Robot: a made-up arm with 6 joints. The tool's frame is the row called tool.
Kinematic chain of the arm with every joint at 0, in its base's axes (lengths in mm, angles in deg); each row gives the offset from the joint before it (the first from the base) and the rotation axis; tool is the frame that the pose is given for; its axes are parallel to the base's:
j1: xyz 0 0 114.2 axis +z
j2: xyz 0 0 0 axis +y
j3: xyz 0 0 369.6 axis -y
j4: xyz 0 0 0 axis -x
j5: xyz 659.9 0 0 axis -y
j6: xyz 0 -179.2 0 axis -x
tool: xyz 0 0 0
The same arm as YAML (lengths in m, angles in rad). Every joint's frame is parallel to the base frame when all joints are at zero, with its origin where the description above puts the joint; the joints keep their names.
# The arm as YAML. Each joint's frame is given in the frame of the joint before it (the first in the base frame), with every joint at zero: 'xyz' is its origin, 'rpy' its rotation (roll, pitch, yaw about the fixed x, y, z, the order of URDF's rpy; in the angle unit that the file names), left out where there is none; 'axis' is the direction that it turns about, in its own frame. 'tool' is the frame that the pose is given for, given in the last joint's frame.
units:
  length: m
  angle: rad
joints:
  - name: j1
    type: revolute
    origin:
      xyz: [0.0, 0.0, 0.1142]
    axis: "+z"
  - name: j2
    type: revolute
    origin:
      xyz: [0.0, 0.0, 0.0]
    axis: "+y"
  - name: j3
    type: revolute
    origin:
      xyz: [0.0, 0.0, 0.3696]
    axis: "-y"
  - name: j4
    type: revolute
    origin:
      xyz: [0.0, 0.0, 0.0]
    axis: "-x"
  - name: j5
    type: revolute
    origin:
      xyz: [0.6599, 0.0, 0.0]
    axis: "-y"
  - name: j6
    type: revolute
    origin:
      xyz: [0.0, -0.1792, 0.0]
    axis: "-x"
tool:
  origin:
    xyz: [0.0, 0.0, 0.0]

